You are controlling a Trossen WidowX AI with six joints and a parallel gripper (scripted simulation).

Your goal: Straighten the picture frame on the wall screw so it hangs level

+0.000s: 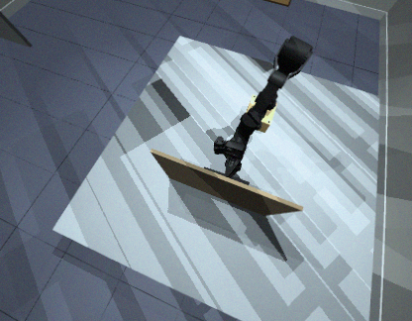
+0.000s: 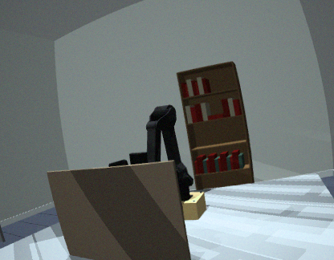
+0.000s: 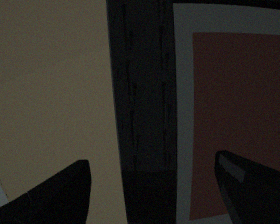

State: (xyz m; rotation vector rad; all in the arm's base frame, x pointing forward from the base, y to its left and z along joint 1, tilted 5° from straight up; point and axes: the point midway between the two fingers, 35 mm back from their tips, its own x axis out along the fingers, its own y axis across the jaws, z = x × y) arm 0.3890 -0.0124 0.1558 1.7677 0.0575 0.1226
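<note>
Now: gripper tip 1 cm short of the picture frame and 5 cm above it. Round my gripper tip: tan wall panel (2 cm ahead, 1 cm to the right, 7 cm below).
</note>
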